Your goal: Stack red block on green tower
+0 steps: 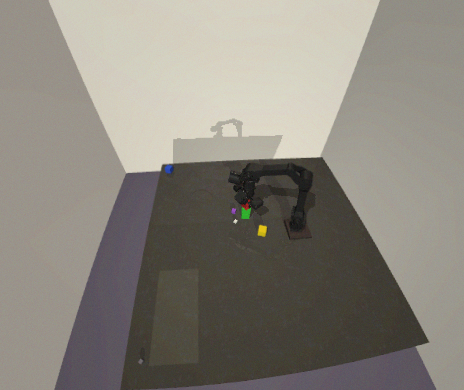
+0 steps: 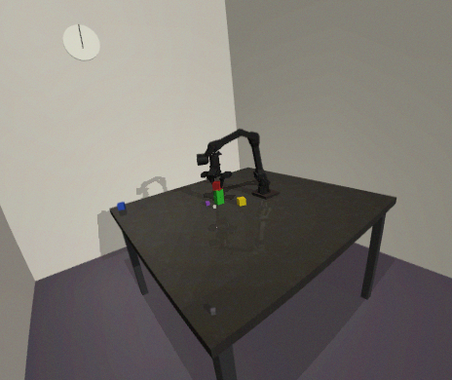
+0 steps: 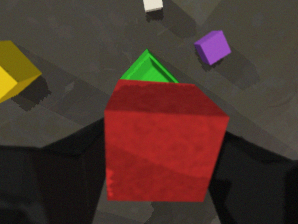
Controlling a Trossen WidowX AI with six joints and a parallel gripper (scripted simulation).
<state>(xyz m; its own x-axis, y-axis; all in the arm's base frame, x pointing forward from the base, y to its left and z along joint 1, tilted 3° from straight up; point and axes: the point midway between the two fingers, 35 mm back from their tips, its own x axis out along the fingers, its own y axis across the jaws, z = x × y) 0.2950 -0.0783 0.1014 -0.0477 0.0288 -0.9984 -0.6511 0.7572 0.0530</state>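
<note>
Now: the red block 1 cm above my gripper tip. From my gripper tip the other things lie so: small purple cube (9 cm below, 7 cm ahead, 2 cm to the right); then small white cube (9 cm below, 6 cm ahead, 5 cm to the left); then yellow block (12 cm to the left, 9 cm behind, 8 cm below).
</note>
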